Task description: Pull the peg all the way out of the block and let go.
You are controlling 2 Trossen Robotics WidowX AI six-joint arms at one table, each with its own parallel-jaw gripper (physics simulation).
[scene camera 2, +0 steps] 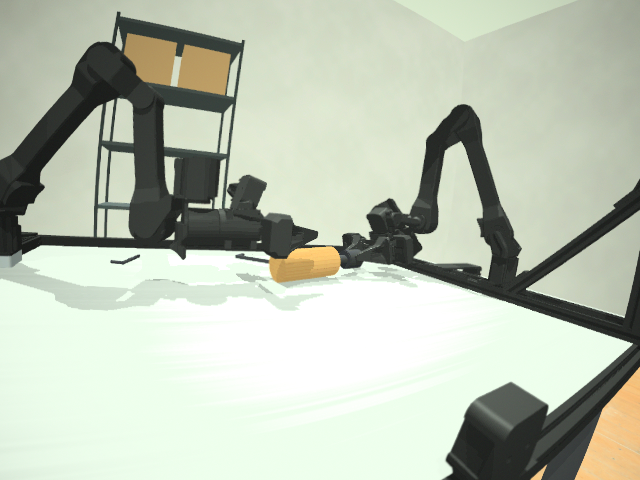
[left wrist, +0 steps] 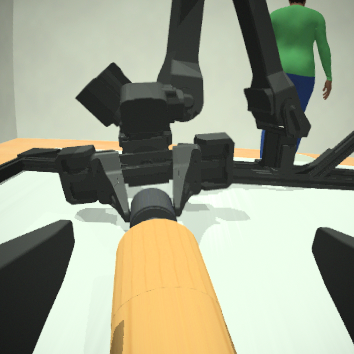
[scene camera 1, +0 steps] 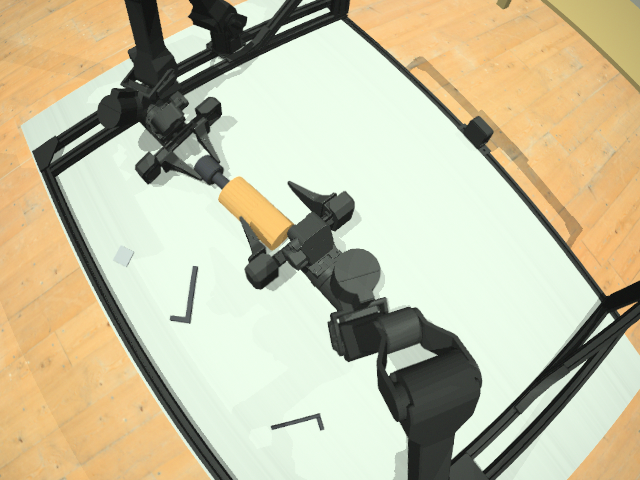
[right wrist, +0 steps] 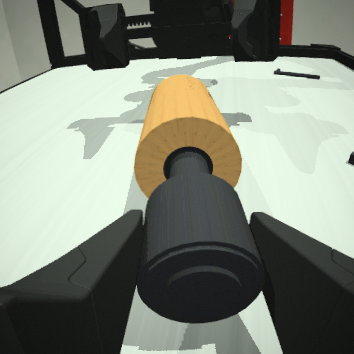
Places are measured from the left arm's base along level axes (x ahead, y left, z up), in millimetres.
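Pixels of known places: left gripper, fingertip midpoint: (scene camera 2: 303, 230) (left wrist: 197, 237) (scene camera 1: 264, 199) (right wrist: 166, 37); right gripper, fingertip midpoint: (scene camera 2: 348, 257) (left wrist: 152, 215) (scene camera 1: 210, 171) (right wrist: 196, 222); right arm's base at its link origin: (scene camera 2: 500, 284) (left wrist: 275, 165) (scene camera 1: 225, 44).
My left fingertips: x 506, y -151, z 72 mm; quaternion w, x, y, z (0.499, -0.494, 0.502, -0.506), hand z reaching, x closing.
Observation:
For each thing: its top centre in the pictures, then the offset to it from my left fingertips. "pt": a spot on its surface instead.
- orange wooden cylinder block at its top centre: (left wrist: 169, 277) (right wrist: 180, 85) (scene camera 1: 254, 204) (scene camera 2: 307, 247) dy +9, dx +16, dz -30 mm
- dark peg at its top centre: (right wrist: 187, 140) (left wrist: 156, 216) (scene camera 1: 223, 178) (scene camera 2: 337, 249) dy +17, dx +89, dz -36 mm
- small pale square at a spot on its surface: (scene camera 1: 124, 256) pt dy +229, dx +115, dz -89 mm
- dark box-shaped device at a spot on its surface: (scene camera 2: 509, 413) (scene camera 1: 488, 128) pt dy -434, dx -132, dz -37 mm
The orange wooden cylinder block (scene camera 1: 255, 211) (scene camera 2: 307, 263) (left wrist: 160, 280) (right wrist: 182, 102) lies on its side. The dark peg (scene camera 1: 206, 166) (scene camera 2: 352, 258) (left wrist: 151, 202) (right wrist: 195, 215) has its wide head and part of its thin shaft outside the block's end hole; the rest of the shaft is hidden inside. My right gripper (scene camera 1: 210, 171) (left wrist: 152, 215) (right wrist: 196, 222) is shut on the peg's head. My left gripper (scene camera 1: 266, 201) (left wrist: 197, 237) is open, its fingers on either side of the block with gaps to it in the left wrist view.
Two dark L-shaped bars (scene camera 1: 191, 299) (scene camera 1: 297, 421) and a small pale square (scene camera 1: 124, 256) lie on the table, towards the left and bottom in scene camera 1. A black rail (scene camera 1: 126, 330) edges the table. A dark box-shaped device (scene camera 1: 478, 130) (scene camera 2: 509, 413) is mounted on the rail.

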